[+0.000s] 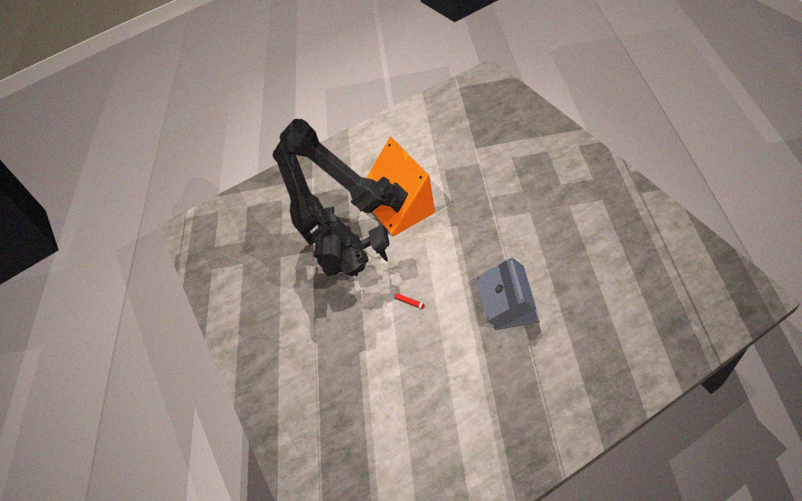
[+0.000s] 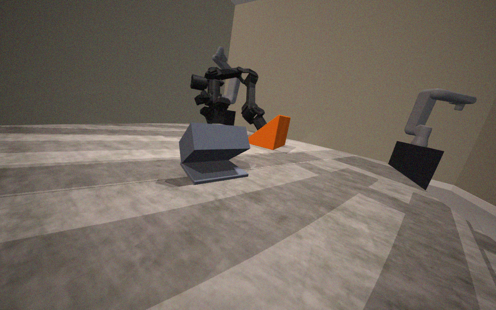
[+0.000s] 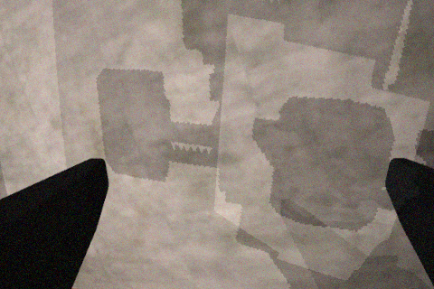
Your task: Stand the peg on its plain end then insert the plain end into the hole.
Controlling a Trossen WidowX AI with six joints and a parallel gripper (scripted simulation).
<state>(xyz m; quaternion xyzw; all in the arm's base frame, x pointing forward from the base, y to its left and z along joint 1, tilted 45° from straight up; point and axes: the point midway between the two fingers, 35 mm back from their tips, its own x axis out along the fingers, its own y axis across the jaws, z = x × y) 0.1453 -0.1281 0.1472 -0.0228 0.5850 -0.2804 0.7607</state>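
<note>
My gripper tip is 130 mm short of the red peg, 40 mm to the right of it and 60 mm above it. From my gripper tip the other things lie so: sloped panel (280 mm ahead, 220 mm to the left, 10 mm below).
</note>
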